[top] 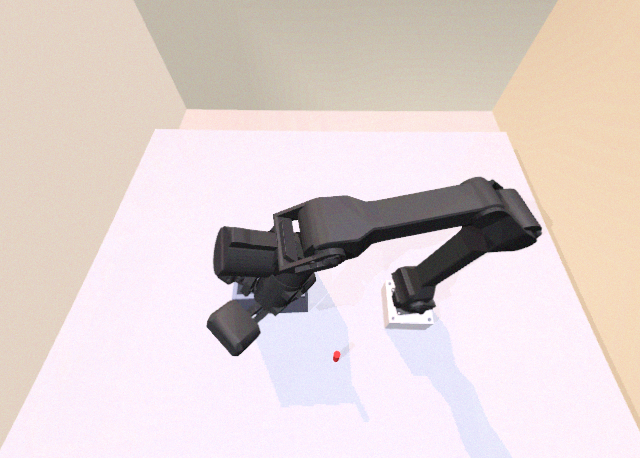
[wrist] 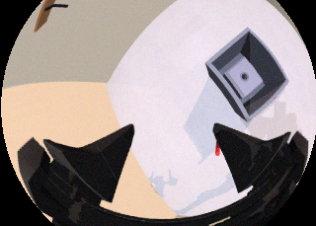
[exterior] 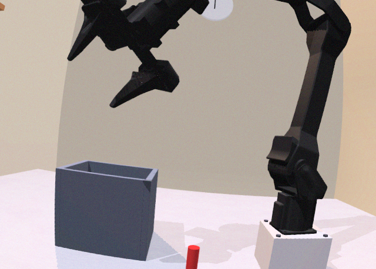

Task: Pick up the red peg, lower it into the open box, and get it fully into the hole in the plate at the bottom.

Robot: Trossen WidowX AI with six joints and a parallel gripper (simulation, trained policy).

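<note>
Now: the red peg 22 cm below my gripper tip, 15 cm behind it and 4 cm to the left of it.
</note>
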